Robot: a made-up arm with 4 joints.
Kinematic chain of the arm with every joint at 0, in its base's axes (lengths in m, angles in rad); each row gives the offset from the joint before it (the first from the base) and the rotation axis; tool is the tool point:
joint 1: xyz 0 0 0.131 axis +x
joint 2: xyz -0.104 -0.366 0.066 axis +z
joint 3: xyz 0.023 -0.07 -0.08 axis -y
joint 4: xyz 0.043 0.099 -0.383 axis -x
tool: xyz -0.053 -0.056 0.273
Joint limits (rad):
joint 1: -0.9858..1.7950
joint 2: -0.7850..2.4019
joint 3: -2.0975..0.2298
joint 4: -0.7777..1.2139
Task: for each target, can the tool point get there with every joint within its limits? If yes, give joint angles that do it. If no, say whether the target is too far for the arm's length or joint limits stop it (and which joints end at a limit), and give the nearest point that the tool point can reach.
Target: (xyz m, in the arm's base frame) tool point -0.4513 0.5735 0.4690
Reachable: no: joint limits stop it (at a limit: joint 1, joint 3, joint 4) | nearest point -0.2467 0.2686 0.0562 | short by 0.552 m
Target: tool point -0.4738 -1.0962 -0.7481
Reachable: no: too far | nearest point -0.2179 -0.5355 -0.2984 | short by 0.763 m
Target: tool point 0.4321 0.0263 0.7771
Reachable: no: joint limits stop it (at a limit: joint 1, joint 3, joint 4) | nearest point 0.1489 -0.1523 0.5586 | short by 0.400 m
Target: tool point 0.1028 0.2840 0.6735
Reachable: no: joint limits stop it (at a limit: joint 1, joint 2, joint 3, joint 4) | nearest point 0.1572 -0.0914 0.4666 | short by 0.432 m
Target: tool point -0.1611 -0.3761 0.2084
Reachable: yes | joints -0.4892 1.1692 -0.3710 0.2836
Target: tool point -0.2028 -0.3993 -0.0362
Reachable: yes | joints 0.2636 -0.0903 -1.1306 -0.1675
